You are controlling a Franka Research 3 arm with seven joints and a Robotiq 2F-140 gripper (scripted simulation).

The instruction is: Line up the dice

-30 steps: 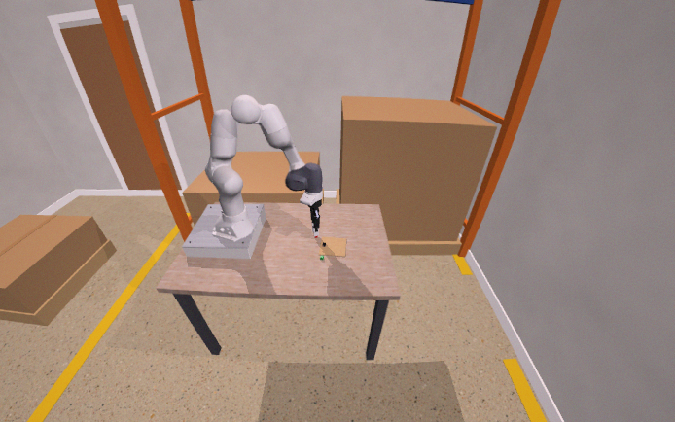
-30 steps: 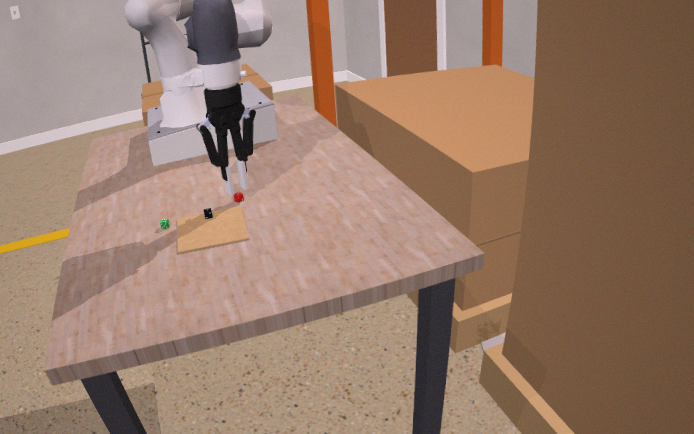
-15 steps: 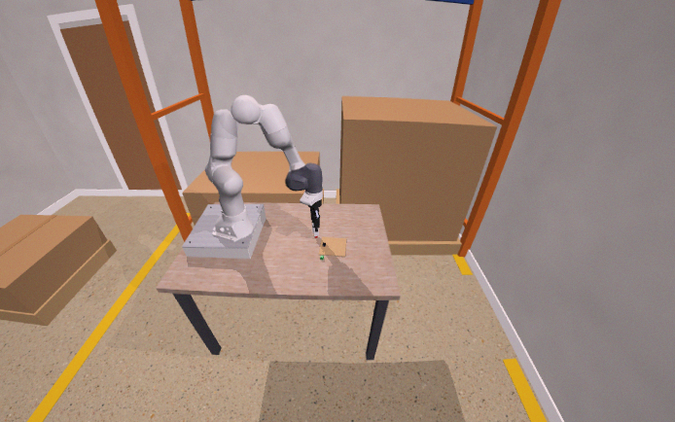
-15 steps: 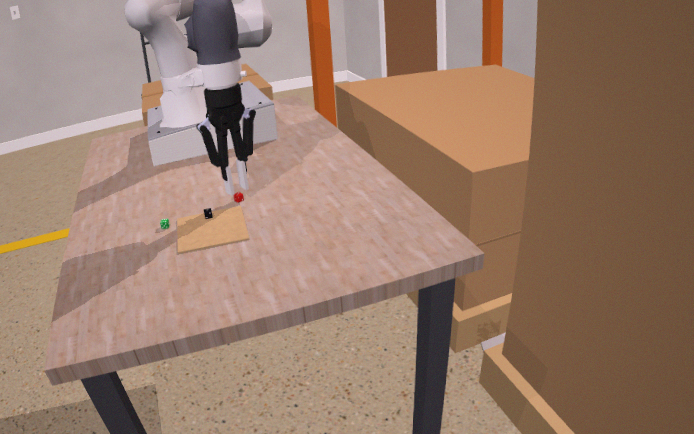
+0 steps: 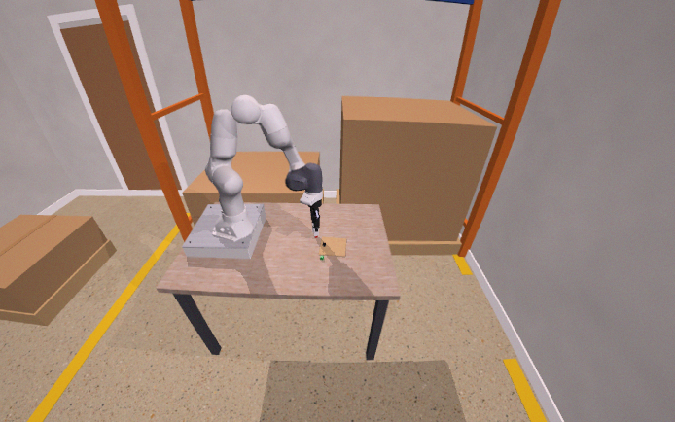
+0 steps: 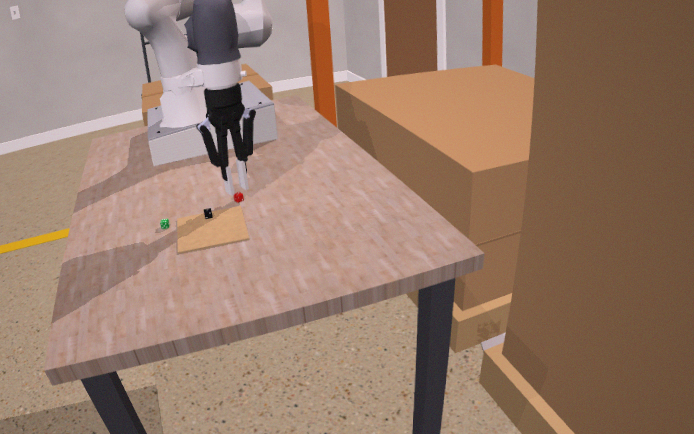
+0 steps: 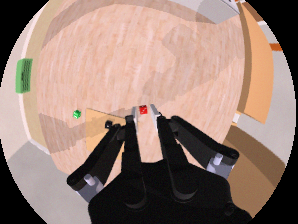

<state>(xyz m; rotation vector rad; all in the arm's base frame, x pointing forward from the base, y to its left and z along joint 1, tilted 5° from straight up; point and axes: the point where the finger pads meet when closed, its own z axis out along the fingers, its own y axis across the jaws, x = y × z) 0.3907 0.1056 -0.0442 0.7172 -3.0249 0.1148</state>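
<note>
The red die is 50 mm below my hand. Round my hand: green die: 160 mm to the right, 70 mm ahead, 50 mm below; tan mat: 110 mm ahead, 60 mm to the right, 50 mm below; black die: 70 mm to the right, 60 mm ahead, 40 mm below.
</note>
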